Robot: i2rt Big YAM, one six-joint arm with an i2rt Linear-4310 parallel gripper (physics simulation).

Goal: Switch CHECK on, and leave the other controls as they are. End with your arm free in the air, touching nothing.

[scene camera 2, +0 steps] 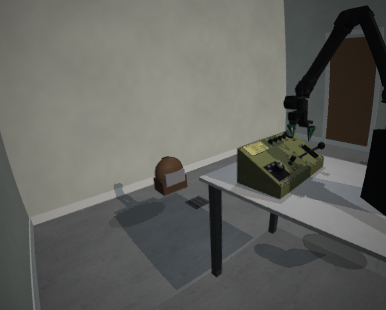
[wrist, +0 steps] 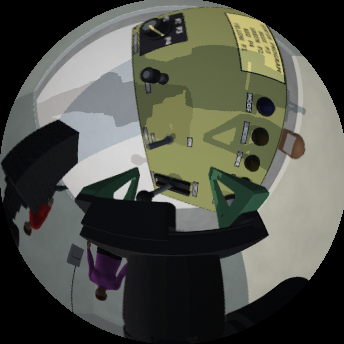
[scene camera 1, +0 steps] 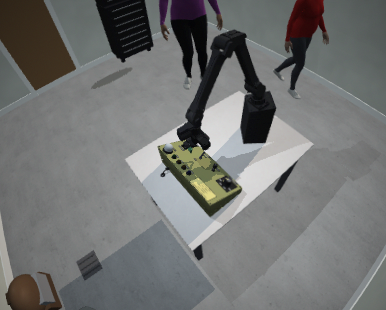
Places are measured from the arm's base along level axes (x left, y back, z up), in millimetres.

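Where they show: gripper, fingertip midpoint: point(scene camera 2: 300, 139) point(wrist: 173, 170) point(scene camera 1: 197, 148); arm's base, origin of the base link: point(scene camera 1: 258, 102).
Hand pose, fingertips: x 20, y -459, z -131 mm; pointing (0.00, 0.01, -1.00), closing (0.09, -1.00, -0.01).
Each offset is from my fingertips to the top centre of the thing. "spot": to the spot under its first point. Level surfaces: height alone.
The CHECK switch is a small dark toggle lever {dz -58, dx +6, dy +31 mm} point(scene camera 1: 202, 156) point(scene camera 2: 301, 156) point(wrist: 160, 143) on the sloping olive panel point(scene camera 1: 212, 172) point(scene camera 2: 260, 170) point(wrist: 215, 65). In the wrist view its free end points left, to the side of the small label there, away from the ON label {spot: dz -75, dx +14, dy -28 mm} point(wrist: 189, 142). My gripper point(scene camera 1: 192, 149) point(scene camera 2: 301, 137) point(wrist: 173, 170) is open and empty, its green fingers above the panel's end by the slotted lever. The lever's round black knob point(scene camera 2: 321, 145) point(wrist: 145, 196) is close to one finger; whether they touch is unclear.
A black knob {dz -50, dx +125, dy +47 mm} point(wrist: 152, 75), a rotary selector {dz -56, dx +245, dy +56 mm} point(scene camera 1: 227, 182) point(scene camera 2: 277, 167) point(wrist: 156, 28) and a row of round lamps {spot: dz -8, dx +64, dy -115 mm} point(wrist: 260, 136) are on the panel. A white dome {spot: dz +15, dx -81, dy -149 mm} point(scene camera 1: 168, 148) is at its far end. The black arm base point(scene camera 1: 257, 120) stands on the white table {dz -188 mm} point(scene camera 1: 295, 140).
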